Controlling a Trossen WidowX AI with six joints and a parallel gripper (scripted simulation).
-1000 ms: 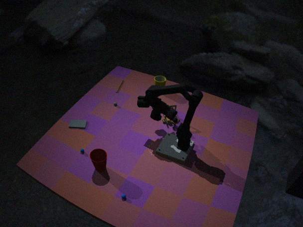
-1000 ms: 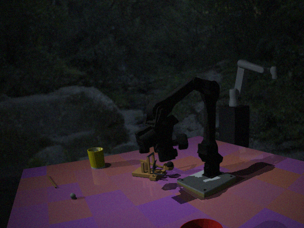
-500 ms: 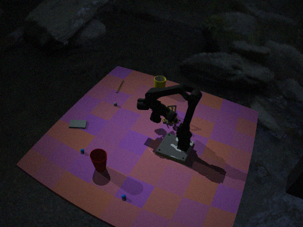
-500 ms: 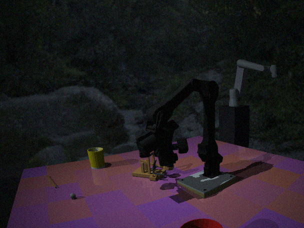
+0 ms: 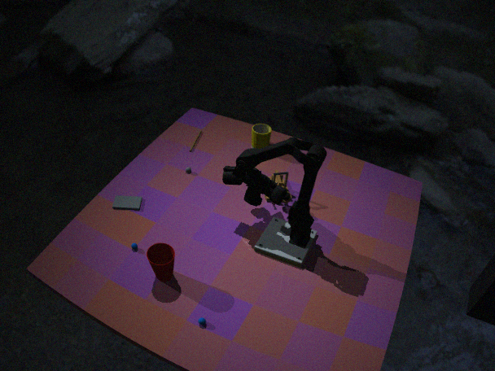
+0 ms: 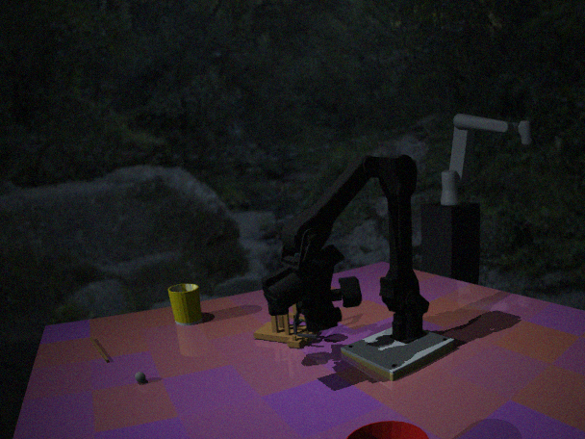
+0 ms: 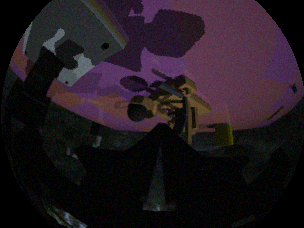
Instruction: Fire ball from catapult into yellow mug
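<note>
My gripper tip is 50 mm past the black ball, 30 mm above it and 20 mm to the left of it. Also, from my gripper tip: grey ball: 400 mm ahead, 80 mm below, 10 mm to the right; wooden catapult: 60 mm to the right, 40 mm below; yellow mug: 340 mm to the right, 220 mm ahead, 60 mm below.
</note>
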